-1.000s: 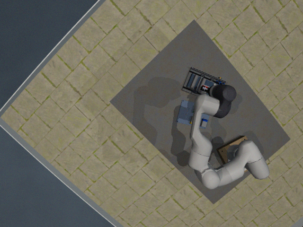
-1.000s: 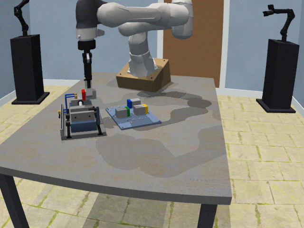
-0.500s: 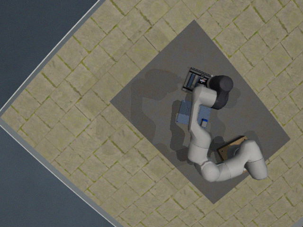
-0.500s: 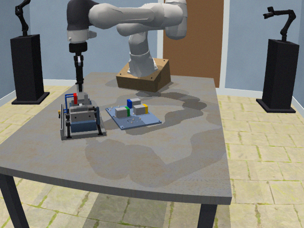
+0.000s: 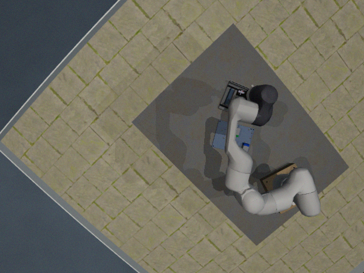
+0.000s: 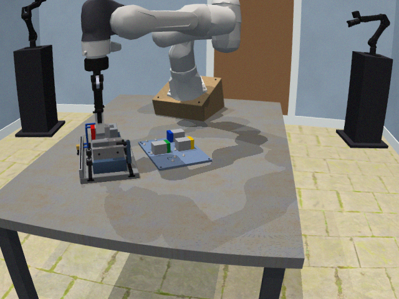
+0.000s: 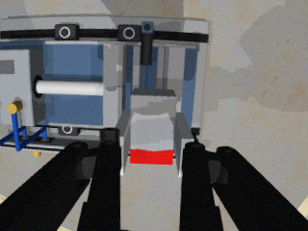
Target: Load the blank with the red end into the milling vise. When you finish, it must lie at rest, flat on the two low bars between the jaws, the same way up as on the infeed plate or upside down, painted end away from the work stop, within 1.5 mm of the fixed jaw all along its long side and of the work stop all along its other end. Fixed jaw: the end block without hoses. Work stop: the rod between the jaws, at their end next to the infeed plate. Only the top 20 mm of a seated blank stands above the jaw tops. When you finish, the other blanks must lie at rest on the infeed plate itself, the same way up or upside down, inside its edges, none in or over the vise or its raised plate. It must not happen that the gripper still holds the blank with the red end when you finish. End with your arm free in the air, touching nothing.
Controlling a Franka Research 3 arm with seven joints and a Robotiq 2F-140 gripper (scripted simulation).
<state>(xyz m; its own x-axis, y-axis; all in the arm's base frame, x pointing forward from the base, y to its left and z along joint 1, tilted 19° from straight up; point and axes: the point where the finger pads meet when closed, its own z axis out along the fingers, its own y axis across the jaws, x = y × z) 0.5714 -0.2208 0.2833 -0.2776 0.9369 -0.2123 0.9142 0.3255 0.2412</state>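
Now: the work stop rod 30 mm behind my hand, 60 mm to the left of it and 90 mm below it. The rest, counted from my hand: green blank: 160 mm behind, 180 mm to the left, 150 mm below; then hosed block: 170 mm behind, 30 mm to the right, 100 mm below; then red-ended blank: 40 mm below.
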